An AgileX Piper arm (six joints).
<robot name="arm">
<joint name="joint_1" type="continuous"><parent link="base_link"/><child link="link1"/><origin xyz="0 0 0.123"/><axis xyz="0 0 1"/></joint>
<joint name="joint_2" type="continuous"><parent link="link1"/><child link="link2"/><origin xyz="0 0 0"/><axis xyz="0 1 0"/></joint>
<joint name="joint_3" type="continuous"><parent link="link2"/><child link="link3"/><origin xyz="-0.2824 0 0.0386"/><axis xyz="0 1 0"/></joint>
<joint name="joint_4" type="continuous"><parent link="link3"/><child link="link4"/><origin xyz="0.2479 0 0.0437"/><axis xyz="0.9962 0 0.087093"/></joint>
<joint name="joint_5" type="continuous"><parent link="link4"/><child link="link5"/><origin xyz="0 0 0"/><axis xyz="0 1 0"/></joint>
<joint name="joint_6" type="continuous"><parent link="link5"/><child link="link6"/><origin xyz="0.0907 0 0.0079"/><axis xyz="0.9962 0 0.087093"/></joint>
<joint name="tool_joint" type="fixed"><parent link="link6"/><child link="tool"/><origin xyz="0 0 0" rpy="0 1.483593 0"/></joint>
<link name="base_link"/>
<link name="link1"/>
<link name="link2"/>
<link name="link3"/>
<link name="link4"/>
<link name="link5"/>
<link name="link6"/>
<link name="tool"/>
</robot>
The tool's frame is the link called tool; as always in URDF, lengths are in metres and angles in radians. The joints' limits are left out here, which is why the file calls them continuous.
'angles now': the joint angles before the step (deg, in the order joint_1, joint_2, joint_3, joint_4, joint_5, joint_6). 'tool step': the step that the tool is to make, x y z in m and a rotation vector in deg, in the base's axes. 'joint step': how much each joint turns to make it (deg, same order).
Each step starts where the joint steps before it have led.
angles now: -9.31 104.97 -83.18 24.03 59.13 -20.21
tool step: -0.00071 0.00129 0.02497 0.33 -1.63 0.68
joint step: 0.00 -1.36 -3.59 0.04 3.42 0.74
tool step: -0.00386 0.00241 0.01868 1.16 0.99 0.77
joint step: 0.01 -0.77 -3.17 0.26 5.03 1.38
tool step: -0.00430 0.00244 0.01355 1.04 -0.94 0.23
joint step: -0.01 -1.26 -1.10 1.01 1.61 0.36
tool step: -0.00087 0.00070 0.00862 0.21 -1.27 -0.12
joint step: 0.01 -0.58 -0.99 0.33 0.27 0.25
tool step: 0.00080 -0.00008 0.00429 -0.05 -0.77 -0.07
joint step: 0.00 -0.04 -0.83 0.04 0.06 0.11
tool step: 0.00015 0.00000 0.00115 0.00 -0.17 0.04
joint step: -0.01 0.00 -0.23 0.03 0.08 -0.01
